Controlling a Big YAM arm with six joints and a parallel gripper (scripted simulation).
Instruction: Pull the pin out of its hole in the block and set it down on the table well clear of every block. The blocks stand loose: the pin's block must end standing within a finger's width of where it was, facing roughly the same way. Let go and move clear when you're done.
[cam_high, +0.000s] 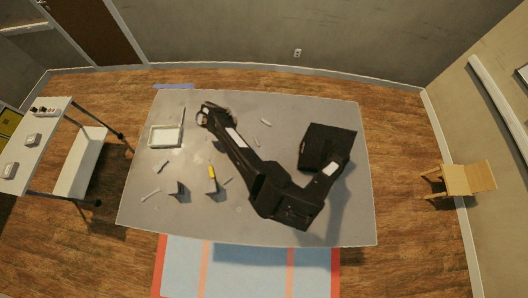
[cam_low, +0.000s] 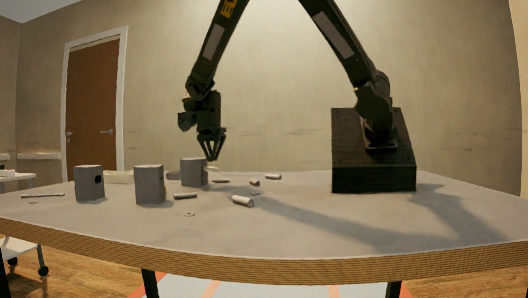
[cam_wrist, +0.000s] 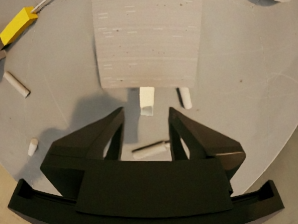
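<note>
The white pin is 10 mm ahead of my hand and 30 mm below it. From my hand the other things lie so: white tray: 390 mm ahead, 20 mm to the left, 70 mm below.
</note>
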